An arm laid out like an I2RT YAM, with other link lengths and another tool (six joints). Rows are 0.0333 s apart.
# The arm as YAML. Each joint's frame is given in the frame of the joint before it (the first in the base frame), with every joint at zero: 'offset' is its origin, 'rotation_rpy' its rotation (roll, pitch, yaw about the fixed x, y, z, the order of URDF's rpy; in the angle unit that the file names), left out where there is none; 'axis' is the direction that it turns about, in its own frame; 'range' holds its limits. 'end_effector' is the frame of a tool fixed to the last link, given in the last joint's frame.
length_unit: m
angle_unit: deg
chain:
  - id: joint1
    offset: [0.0, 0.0, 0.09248]
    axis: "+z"
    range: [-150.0, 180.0]
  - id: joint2
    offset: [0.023, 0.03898, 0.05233]
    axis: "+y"
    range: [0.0, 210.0]
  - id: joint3
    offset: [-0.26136, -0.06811, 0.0]
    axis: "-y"
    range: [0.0, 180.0]
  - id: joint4
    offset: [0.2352, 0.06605, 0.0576]
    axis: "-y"
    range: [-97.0, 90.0]
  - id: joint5
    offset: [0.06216, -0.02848, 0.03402]
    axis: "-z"
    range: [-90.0, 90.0]
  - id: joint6
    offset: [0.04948, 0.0, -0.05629]
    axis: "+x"
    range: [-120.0, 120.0]
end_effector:
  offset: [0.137, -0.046, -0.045]
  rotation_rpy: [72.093, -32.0, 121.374]
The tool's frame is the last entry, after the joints.
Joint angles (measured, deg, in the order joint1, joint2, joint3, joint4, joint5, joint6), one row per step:
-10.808 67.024 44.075 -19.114 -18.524 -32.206
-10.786 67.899 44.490 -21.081 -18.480 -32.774
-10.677 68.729 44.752 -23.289 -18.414 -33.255
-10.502 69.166 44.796 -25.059 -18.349 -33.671
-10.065 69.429 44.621 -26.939 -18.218 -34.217
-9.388 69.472 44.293 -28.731 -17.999 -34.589
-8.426 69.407 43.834 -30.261 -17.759 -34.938
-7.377 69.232 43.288 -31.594 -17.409 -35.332
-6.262 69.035 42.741 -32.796 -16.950 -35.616
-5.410 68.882 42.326 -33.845 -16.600 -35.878
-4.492 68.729 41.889 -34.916 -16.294 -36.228
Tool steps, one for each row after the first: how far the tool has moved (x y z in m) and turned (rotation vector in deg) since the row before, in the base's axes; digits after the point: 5 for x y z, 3 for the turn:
-0.00474 0.00075 -0.00692 0.006 2.286 0.359
-0.00652 0.00152 -0.00814 0.130 2.646 0.391
-0.00605 0.00179 -0.00616 0.068 2.054 0.427
-0.00732 0.00314 -0.00663 -0.040 2.189 0.754
-0.00784 0.00409 -0.00614 -0.037 2.084 0.826
-0.00742 0.00520 -0.00562 -0.101 1.855 1.095
-0.00715 0.00493 -0.00499 -0.276 1.639 1.171
-0.00689 0.00458 -0.00452 -0.355 1.521 1.105
-0.00586 0.00336 -0.00351 -0.301 1.273 0.892
-0.00603 0.00363 -0.00352 -0.320 1.288 1.064

